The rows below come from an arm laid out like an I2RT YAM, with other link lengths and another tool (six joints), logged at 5 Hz.
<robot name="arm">
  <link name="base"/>
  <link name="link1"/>
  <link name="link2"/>
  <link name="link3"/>
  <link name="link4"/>
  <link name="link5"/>
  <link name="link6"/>
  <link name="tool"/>
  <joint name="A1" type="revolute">
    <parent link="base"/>
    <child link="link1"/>
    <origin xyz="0 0 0.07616" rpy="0 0 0"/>
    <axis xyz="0 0 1"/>
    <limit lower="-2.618" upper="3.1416"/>
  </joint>
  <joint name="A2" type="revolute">
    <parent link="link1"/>
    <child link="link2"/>
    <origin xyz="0.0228 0.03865 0.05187" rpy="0 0 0"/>
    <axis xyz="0 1 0"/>
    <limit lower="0" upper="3.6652"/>
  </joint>
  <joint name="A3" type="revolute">
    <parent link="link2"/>
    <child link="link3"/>
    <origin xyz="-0.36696 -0.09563 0" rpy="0 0 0"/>
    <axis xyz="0 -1 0"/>
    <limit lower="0" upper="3.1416"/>
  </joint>
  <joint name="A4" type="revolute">
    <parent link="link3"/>
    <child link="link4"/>
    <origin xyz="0.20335 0.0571 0.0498" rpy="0 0 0"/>
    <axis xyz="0 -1 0"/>
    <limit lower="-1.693" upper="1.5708"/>
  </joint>
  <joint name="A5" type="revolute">
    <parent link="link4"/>
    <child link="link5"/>
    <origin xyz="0.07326 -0.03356 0.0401" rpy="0 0 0"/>
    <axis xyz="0 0 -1"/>
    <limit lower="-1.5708" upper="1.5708"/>
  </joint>
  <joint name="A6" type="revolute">
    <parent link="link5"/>
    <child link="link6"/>
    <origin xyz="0.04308 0 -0.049" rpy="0 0 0"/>
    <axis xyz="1 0 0"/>
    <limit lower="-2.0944" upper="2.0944"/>
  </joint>
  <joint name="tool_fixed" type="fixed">
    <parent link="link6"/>
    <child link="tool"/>
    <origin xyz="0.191 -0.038 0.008" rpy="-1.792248 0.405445 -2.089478"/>
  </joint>
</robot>
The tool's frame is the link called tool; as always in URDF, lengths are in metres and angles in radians.
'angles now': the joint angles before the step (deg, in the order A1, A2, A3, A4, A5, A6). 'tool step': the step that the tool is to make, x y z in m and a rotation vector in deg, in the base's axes. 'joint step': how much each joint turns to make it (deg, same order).
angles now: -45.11 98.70 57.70 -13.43 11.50 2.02
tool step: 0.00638 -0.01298 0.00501 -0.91 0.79 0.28
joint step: -0.30 1.67 3.06 -1.06 0.64 -1.19
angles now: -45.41 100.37 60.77 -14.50 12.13 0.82
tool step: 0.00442 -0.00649 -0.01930 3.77 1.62 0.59
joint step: -1.28 3.90 3.61 -3.41 -2.25 -0.75
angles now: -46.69 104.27 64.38 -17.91 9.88 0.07
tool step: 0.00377 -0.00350 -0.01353 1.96 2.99 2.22
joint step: -0.27 2.87 2.66 -2.83 -0.55 -2.61
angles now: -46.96 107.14 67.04 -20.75 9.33 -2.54
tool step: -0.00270 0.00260 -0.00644 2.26 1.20 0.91
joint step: -0.70 0.92 1.59 -2.97 -1.33 -1.13
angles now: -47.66 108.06 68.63 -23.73 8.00 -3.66
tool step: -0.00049 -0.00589 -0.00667 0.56 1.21 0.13
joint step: -0.45 1.69 1.39 -0.82 0.21 -0.75
